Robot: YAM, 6 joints.
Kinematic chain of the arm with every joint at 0, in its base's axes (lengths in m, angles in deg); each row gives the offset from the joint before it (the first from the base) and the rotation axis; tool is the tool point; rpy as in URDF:
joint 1: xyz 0 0 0.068 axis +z
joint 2: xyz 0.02 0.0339 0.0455 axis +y
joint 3: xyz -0.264 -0.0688 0 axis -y
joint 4: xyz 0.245 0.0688 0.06 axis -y
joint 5: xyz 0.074 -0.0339 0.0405 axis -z
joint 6: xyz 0.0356 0 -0.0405 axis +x
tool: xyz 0 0 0 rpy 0 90 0
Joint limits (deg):
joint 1: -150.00..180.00
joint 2: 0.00..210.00
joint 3: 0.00..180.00
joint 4: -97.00..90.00
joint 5: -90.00..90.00
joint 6: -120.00..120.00
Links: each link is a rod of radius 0.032 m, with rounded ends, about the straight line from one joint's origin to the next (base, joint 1, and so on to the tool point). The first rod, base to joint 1, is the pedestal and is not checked.
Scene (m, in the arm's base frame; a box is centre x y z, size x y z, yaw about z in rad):
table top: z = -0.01
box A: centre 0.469 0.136 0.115 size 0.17 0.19 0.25 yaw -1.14
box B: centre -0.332 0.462 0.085 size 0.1 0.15 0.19 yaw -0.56
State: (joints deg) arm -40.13 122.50 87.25 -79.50 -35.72 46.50
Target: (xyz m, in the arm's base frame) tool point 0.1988 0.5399 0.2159
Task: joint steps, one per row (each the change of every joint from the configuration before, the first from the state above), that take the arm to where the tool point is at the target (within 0.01 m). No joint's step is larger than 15 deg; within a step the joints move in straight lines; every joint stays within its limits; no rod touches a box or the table.
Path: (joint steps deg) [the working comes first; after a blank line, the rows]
Joints at the target: 67.86 147.46 139.36 -30.28 -32.87 46.50
Straight joint move there: touches box A.

1: 6.70 1.62 12.75 4.46 -1.01 5.59
2: 6.69 1.63 12.75 4.47 -1.00 5.60
3: 6.70 1.62 12.74 4.46 -1.01 5.59
4: 6.70 1.63 12.75 4.46 -1.01 5.60
5: 6.69 1.62 12.75 4.47 -1.00 5.59
6: 6.70 1.63 12.75 4.46 -1.01 5.60
7: 13.56 3.04 -4.88 4.49 1.78 -6.72
8: 13.56 3.04 -4.88 4.49 1.77 -6.71
9: 13.57 3.04 -4.87 4.49 1.78 -6.71
10: 13.56 3.05 -4.88 4.48 1.78 -6.72
11: 13.56 3.04 -4.87 4.49 1.78 -6.71

